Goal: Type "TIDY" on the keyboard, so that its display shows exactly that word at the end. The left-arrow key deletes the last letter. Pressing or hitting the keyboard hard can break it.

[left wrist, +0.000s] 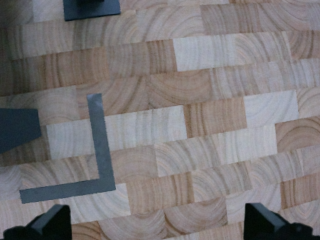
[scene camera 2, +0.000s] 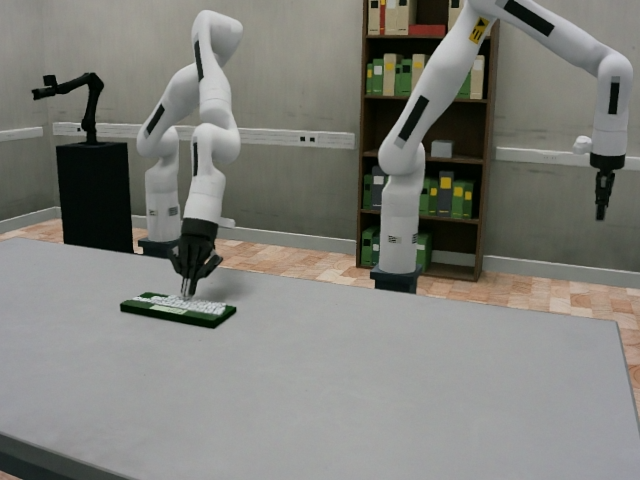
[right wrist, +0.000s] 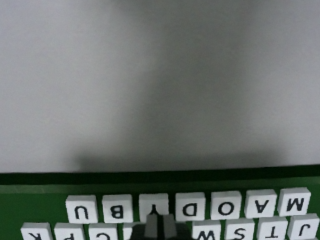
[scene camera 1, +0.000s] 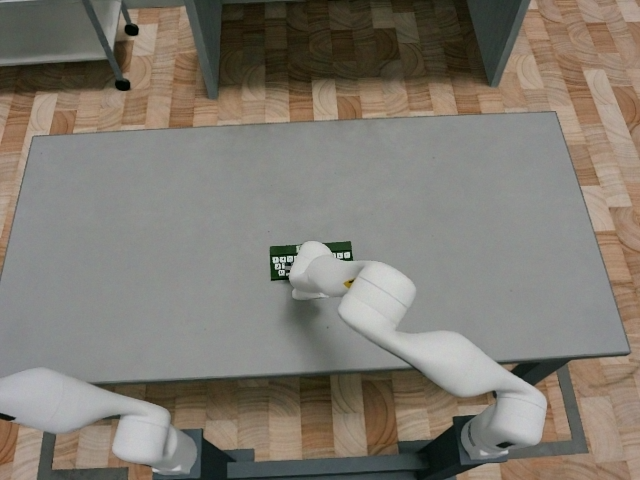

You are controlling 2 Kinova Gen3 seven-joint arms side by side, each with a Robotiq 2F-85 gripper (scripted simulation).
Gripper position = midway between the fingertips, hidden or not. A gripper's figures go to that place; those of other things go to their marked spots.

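Scene:
The left gripper (scene camera 2: 601, 214) is 1.47 m from the lens, while the right gripper (scene camera 2: 187, 297) stands 1.27 m from the lens.

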